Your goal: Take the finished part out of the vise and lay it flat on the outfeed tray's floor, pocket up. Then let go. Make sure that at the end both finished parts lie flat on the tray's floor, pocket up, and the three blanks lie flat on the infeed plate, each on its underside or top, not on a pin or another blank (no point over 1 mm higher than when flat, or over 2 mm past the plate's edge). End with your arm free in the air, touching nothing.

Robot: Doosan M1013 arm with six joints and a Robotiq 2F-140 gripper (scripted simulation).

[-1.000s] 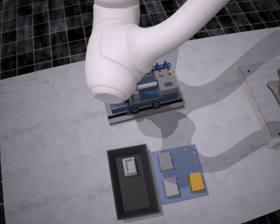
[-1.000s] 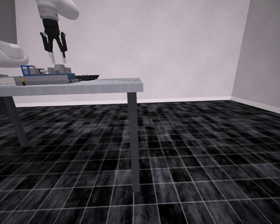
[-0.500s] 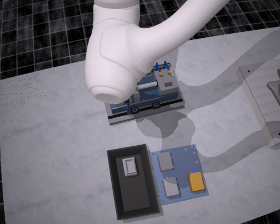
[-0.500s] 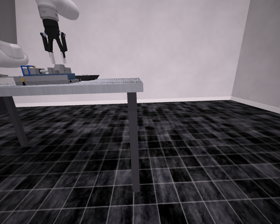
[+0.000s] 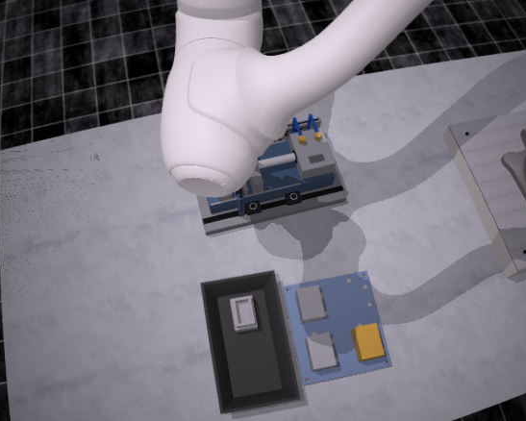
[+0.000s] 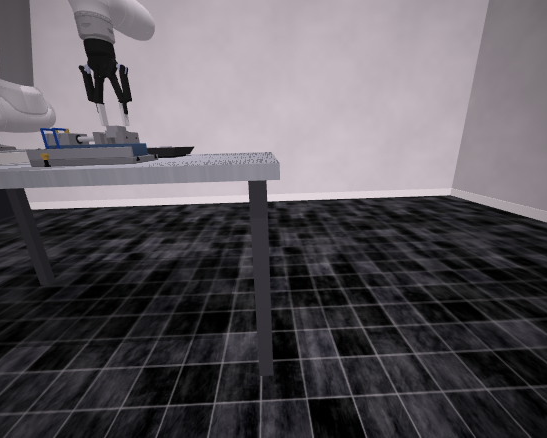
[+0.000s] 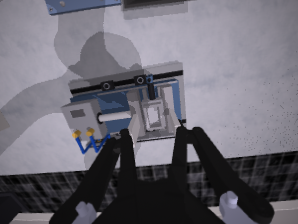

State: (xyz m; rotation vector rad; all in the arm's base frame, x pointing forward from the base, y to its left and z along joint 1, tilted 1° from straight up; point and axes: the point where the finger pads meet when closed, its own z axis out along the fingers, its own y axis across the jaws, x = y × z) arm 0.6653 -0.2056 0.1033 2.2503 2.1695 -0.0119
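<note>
The blue vise lies 110 mm below my hand and 70 mm behind it. Also, from my hand: yellow block (390 mm to the left, 140 mm behind, 120 mm below); then blue plate (340 mm to the left, 140 mm below, 100 mm behind).
</note>
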